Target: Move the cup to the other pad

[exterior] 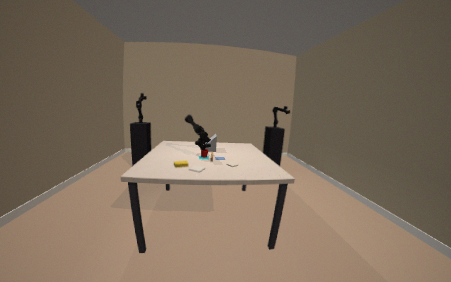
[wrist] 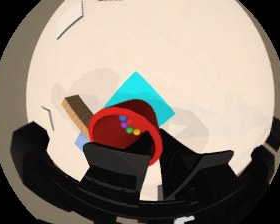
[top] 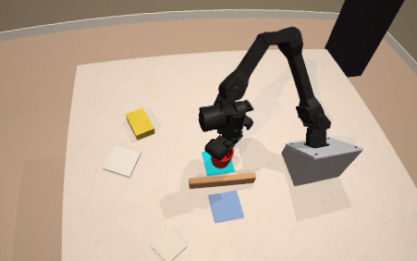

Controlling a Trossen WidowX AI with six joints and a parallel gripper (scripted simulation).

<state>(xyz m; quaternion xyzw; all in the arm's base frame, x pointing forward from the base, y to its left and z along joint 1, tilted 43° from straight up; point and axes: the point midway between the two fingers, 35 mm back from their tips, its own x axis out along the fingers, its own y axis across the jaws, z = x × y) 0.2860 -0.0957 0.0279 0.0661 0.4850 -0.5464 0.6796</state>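
The cup lies 2 cm to the left of my gripper tip and 2 cm ahead of it. Round my gripper tip: cyan tile (6 cm below, 3 cm ahead, 1 cm to the left); then yellow block (26 cm ahead, 20 cm to the right, 3 cm below).
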